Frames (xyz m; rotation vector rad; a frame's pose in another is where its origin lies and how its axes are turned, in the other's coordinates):
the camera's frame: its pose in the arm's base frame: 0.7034 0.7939 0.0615 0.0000 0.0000 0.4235
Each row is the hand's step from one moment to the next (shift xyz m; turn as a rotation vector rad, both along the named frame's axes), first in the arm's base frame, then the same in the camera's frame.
Working: the arm's base frame: its pose in the camera's frame: -0.9675 -0.4347 -0.0615 0.0000 0.0000 -0.4235

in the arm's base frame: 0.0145 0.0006 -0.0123 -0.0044 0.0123 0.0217
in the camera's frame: 0.0135 -0.0054 -0.0123 0.0010 0.0130 0.0217
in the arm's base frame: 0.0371 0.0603 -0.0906 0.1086 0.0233 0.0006
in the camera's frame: 0.0586 0.0397 -0.0906 0.1086 -0.0234 0.0006
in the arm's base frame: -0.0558 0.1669 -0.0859 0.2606 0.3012 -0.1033
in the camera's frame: 0.0177 0.1751 -0.0859 0.3614 0.1675 -0.1033
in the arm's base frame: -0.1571 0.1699 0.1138 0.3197 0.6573 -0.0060
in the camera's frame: -0.0734 0.2195 0.1138 0.5616 0.4678 -0.0060
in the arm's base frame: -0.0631 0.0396 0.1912 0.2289 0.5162 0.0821
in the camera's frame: -0.0413 0.0620 0.1912 0.4208 0.3765 0.0821
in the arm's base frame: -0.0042 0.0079 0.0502 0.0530 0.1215 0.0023
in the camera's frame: -0.0006 0.0089 0.0502 0.0982 0.0890 0.0023
